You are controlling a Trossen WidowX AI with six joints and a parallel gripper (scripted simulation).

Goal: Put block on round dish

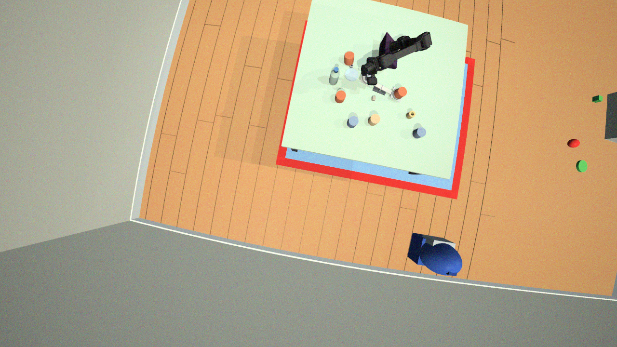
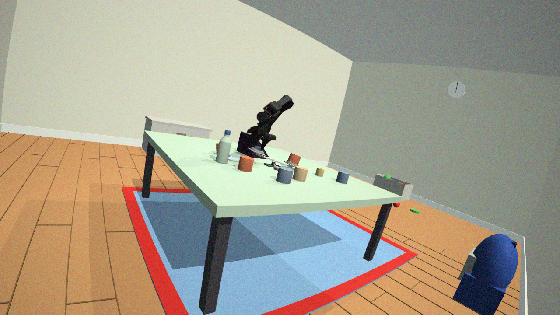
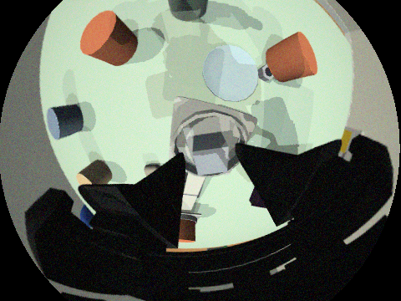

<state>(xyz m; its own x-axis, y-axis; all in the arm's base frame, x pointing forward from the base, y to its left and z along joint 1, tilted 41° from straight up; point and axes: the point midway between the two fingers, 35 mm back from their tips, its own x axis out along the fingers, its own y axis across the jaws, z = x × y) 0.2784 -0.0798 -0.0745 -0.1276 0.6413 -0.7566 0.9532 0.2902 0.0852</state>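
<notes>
My gripper tip is now 40 mm past the pale blue round dish, 110 mm to the left of it and 90 mm above it. The rest, counted from my gripper tip: bottle 50 mm ahead, 230 mm to the right, 20 mm above; grey-brown block 100 mm ahead, 90 mm to the left, 80 mm below.
</notes>
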